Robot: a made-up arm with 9 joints. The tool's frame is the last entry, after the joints. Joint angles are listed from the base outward.
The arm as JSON. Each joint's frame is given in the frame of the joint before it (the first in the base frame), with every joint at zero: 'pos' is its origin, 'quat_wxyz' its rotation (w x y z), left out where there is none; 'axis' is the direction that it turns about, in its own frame. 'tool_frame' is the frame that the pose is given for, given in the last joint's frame.
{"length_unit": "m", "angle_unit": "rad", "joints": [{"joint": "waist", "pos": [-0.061, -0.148, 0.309], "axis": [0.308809, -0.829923, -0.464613]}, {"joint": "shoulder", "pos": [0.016, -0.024, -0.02], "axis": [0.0, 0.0, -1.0]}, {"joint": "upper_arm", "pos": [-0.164, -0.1, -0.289], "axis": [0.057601, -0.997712, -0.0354]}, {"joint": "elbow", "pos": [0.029, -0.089, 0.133], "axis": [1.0, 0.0, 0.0]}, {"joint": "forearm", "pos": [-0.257, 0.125, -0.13], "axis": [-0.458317, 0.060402, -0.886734]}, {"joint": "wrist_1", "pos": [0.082, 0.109, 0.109], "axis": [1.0, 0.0, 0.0]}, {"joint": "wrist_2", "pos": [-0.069, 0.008, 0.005], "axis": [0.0, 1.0, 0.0]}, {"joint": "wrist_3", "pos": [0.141, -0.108, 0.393], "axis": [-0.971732, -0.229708, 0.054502]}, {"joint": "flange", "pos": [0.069, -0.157, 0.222], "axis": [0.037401, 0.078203, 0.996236]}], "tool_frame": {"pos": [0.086, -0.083, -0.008], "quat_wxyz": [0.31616, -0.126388, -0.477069, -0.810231]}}
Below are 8 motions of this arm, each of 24 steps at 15 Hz.
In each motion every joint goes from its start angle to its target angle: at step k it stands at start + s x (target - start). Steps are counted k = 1, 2, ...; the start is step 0. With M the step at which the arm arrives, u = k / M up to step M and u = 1 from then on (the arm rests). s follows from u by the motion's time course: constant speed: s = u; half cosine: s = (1 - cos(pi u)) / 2; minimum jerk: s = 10 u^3 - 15 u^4 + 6 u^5.
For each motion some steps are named. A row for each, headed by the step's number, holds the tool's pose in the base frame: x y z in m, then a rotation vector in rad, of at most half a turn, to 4 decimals.
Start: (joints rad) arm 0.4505 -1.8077 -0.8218 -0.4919 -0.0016 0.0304 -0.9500 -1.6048 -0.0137
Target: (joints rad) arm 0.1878 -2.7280 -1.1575 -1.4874 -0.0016 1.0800 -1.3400 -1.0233 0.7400
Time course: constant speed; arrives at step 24
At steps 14, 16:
14: 0.0652 -0.0331 0.5268 0.1413 -0.0348 0.5230
16: 0.0631 -0.0059 0.5455 0.1717 0.0289 0.6603

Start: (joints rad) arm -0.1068 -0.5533 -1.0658 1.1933 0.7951 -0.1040 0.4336 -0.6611 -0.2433
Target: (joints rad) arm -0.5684 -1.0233 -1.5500 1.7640 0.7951 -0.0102 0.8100 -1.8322 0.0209
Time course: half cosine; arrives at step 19
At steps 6, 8, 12, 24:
6: 0.1061 -0.7012 0.0579 2.7867 -0.6187 1.0455
8: 0.0520 -0.6545 0.0837 2.5890 -0.6685 0.8693
12: -0.0227 -0.5106 0.1483 2.0833 -0.5718 0.6517
24: -0.0687 -0.3506 0.1547 1.5796 -0.3305 0.6135

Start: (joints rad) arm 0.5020 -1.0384 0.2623 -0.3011 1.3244 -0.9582 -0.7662 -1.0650 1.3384
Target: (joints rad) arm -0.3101 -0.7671 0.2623 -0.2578 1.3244 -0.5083 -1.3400 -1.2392 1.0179
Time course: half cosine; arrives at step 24
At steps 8, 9, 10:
8: -0.3395 0.0650 0.2518 0.4642 -1.9371 -0.5216
9: -0.3624 0.0523 0.2568 0.4968 -1.8998 -0.4982
10: -0.3857 0.0379 0.2637 0.5306 -1.8596 -0.4753

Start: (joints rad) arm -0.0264 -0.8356 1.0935 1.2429 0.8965 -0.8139 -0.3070 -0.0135 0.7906
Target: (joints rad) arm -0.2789 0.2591 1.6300 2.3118 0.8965 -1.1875 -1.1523 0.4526 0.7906
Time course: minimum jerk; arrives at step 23
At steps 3, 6, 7, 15, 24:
3: -0.1846 -1.0170 0.6223 1.0401 -1.0090 -1.2606
6: -0.2919 -1.0589 0.6018 1.1141 -1.0968 -1.3106
7: -0.3538 -1.0771 0.5877 1.1546 -1.1500 -1.3367
15: -1.0284 -1.0294 0.2928 1.5953 -1.9272 -1.4698
24: -1.1906 -0.9306 0.1267 -1.7212 2.1853 1.3439

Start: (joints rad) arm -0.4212 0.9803 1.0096 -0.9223 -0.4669 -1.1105 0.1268 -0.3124 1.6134
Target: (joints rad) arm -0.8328 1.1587 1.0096 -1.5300 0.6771 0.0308 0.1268 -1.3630 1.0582
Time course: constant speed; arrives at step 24
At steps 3, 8, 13, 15, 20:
3: 0.1023 0.2402 -0.0908 -1.7197 -1.4187 -0.5365
8: 0.0498 0.1656 0.0428 -1.6116 -1.7356 -0.8024
13: -0.0552 0.1343 0.1475 -1.4018 -2.1157 -0.9731
15: -0.1072 0.1306 0.1771 -1.2784 -2.2703 -1.0074
20: -0.2486 0.1270 0.2196 -0.8680 -2.6045 -1.0004

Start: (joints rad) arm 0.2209 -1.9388 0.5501 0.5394 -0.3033 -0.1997 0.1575 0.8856 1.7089
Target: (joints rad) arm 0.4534 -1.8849 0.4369 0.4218 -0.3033 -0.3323 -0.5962 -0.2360 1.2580
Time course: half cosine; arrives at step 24
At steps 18, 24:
18: 0.2920 -0.8935 0.6955 1.9857 -0.2809 0.7771
24: 0.2927 -0.9174 0.6717 2.0197 -0.1605 0.7312

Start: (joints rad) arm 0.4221 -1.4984 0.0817 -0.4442 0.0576 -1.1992 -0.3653 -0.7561 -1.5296
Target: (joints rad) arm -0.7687 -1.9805 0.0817 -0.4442 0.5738 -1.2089 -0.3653 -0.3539 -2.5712
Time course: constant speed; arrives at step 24
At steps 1, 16, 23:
1: -0.5987 -0.4482 0.1725 -1.2099 1.4801 2.1952
16: -0.4834 -0.6716 0.3928 -0.8563 0.7966 2.7449
23: -0.3893 -0.7209 0.4669 -0.4547 0.4675 2.9061

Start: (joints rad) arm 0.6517 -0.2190 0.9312 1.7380 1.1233 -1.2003 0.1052 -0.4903 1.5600
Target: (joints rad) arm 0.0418 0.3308 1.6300 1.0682 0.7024 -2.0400 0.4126 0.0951 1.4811
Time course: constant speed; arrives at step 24
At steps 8, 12, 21, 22, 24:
8: -0.4969 -0.4063 0.4760 0.6400 -1.2306 -1.2358
12: -0.5351 -0.2741 0.5065 0.3033 -1.3808 -1.3481
21: -0.4985 -0.0027 0.5310 -0.5623 -1.5658 -1.5689
22: -0.4862 0.0211 0.5296 -0.6645 -1.5723 -1.5902
24: -0.4588 0.0632 0.5247 -0.8706 -1.5763 -1.6311

